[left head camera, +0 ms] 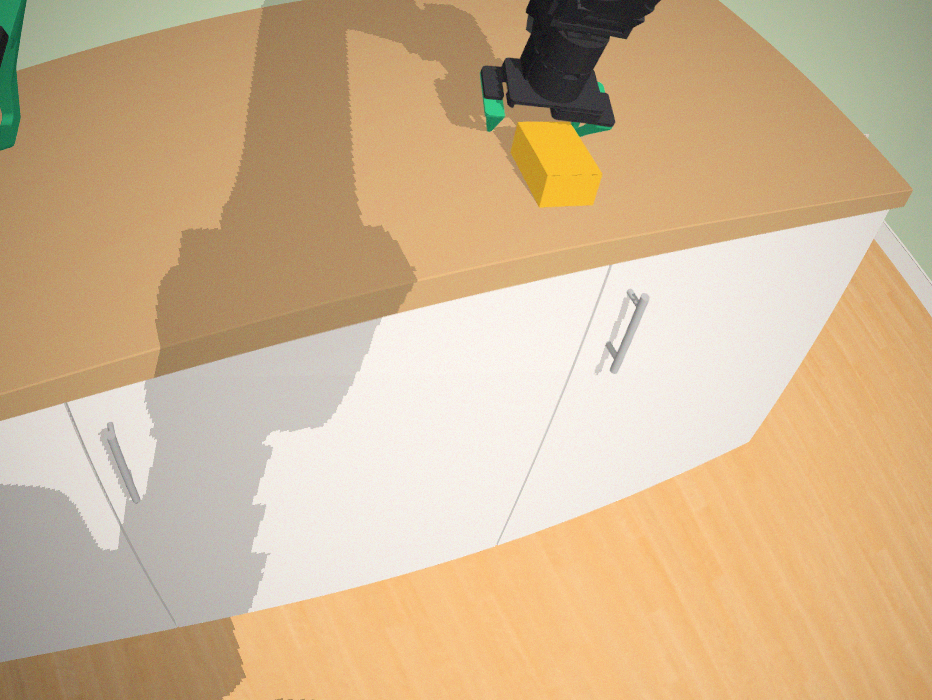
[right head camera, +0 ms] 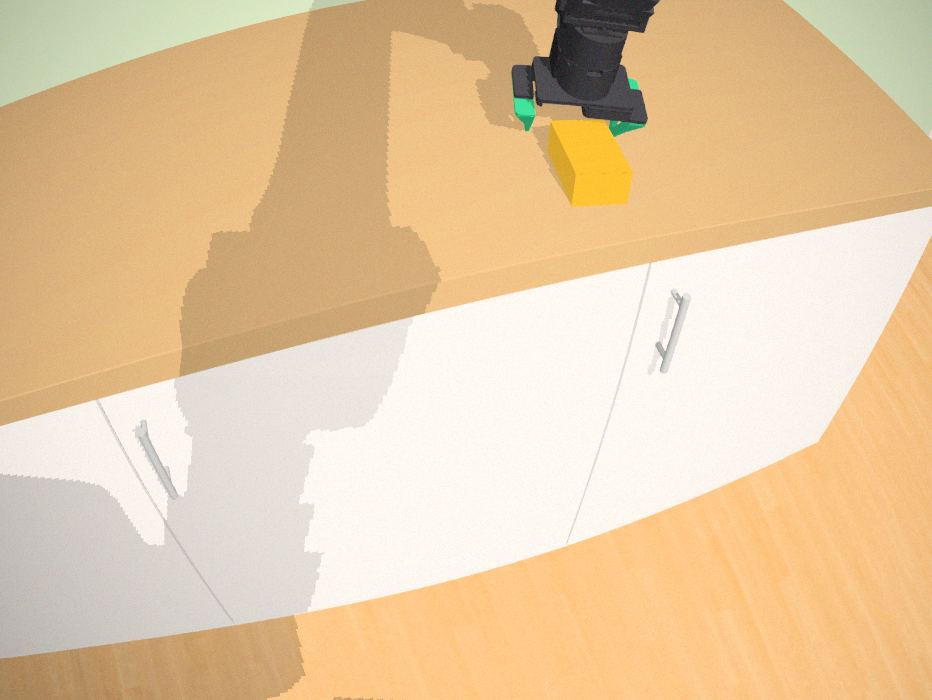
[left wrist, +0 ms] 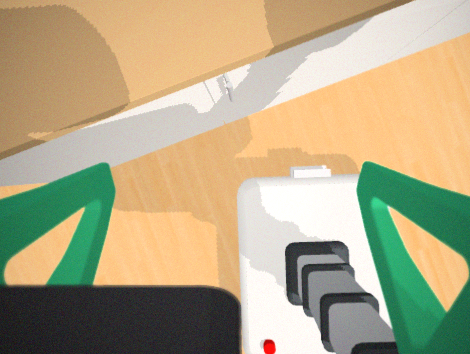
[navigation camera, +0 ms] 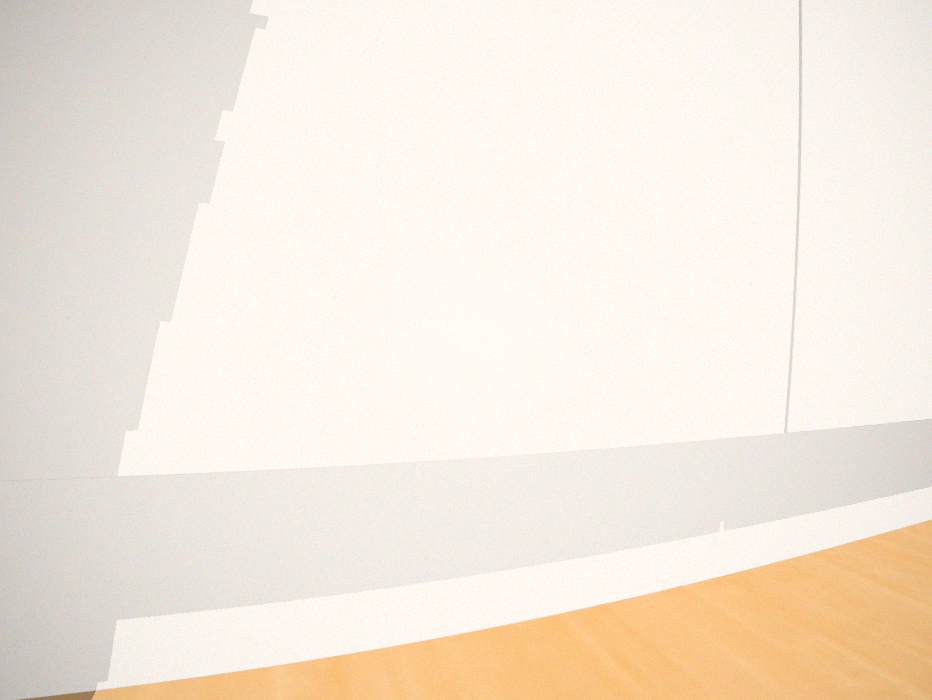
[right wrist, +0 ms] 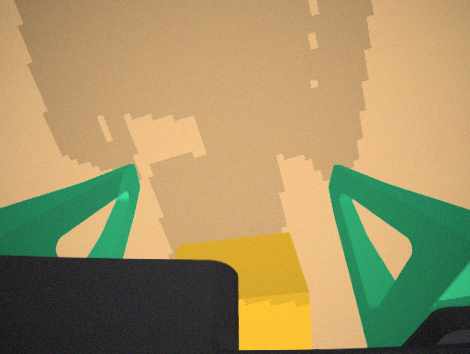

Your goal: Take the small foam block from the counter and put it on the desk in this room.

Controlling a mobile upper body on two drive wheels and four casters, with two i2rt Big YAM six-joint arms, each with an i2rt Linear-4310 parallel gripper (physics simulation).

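Frame: origin at the left arm's base, x ahead, y left, z up, level; metres.
Seen in the pictures: left gripper, fingertip midpoint: (left wrist: 235,176); right gripper, fingertip midpoint: (right wrist: 234,175).
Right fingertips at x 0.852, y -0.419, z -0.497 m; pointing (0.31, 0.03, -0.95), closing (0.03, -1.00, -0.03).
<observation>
A point is followed by its place in that frame.
The small yellow foam block (left head camera: 557,150) @(x 0.765, y -0.424, z -0.455 m) (right head camera: 589,150) @(x 0.762, y -0.425, z -0.455 m) (right wrist: 272,320) @(x 0.807, y -0.437, z -0.455 m) sits on the wooden counter (left head camera: 421,173) @(x 0.767, y -0.293, z -0.500 m) (right head camera: 467,173) @(x 0.768, y -0.305, z -0.500 m) (right wrist: 425,100) @(x 0.892, y -0.506, z -0.500 m), near its front edge. My right gripper (left head camera: 536,131) @(x 0.852, y -0.419, z -0.497 m) (right head camera: 571,132) @(x 0.852, y -0.419, z -0.497 m) (right wrist: 234,175) @(x 0.852, y -0.419, z -0.497 m) is open, with its fingertips low behind the block's far end. In the right wrist view the block shows low between the fingers, with gaps on both sides, partly hidden by the black gripper body. My left gripper (left wrist: 235,176) @(x 0.364, y 0.002, z -0.118 m) is open, away from the block; in the left head camera one green finger shows at the left edge. The desk does not show.
White cabinet doors (left head camera: 452,406) @(x 0.665, y -0.351, z -0.757 m) (right head camera: 482,406) @(x 0.658, y -0.329, z -0.747 m) (navigation camera: 489,226) @(x 0.629, y -0.240, z -1.120 m) with bar handles stand below the counter. A wooden floor (left head camera: 602,602) @(x 0.635, y -0.731, z -1.409 m) (navigation camera: 678,640) @(x 0.676, y -0.399, z -1.410 m) lies in front. A pale green wall (left head camera: 843,60) @(x 1.647, y -1.449, z -0.674 m) is behind. The robot's white base (left wrist: 280,200) @(x 0.249, y -0.111, z -1.150 m) shows in the left wrist view.
</observation>
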